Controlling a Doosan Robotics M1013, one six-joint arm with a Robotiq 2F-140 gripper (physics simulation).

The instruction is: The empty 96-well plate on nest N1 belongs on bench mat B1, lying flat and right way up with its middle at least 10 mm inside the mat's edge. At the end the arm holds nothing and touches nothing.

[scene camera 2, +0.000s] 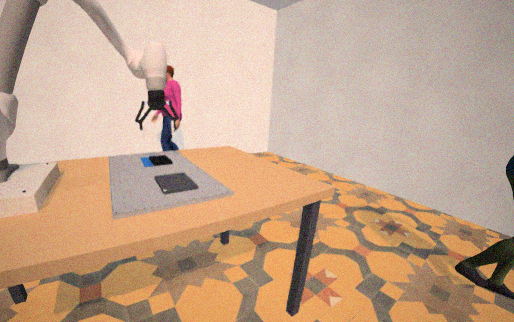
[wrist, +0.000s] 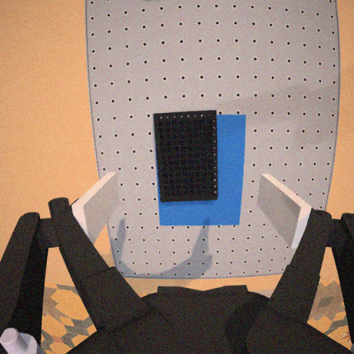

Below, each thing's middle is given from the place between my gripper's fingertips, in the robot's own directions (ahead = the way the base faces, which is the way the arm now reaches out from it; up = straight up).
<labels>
My hand is 11 cm above the black 96-well plate (wrist: 186, 142). The rest, counted from my hand: blue bench mat B1 (wrist: 225, 210) (1 cm behind, 2 cm to the left, 12 cm below).
</labels>
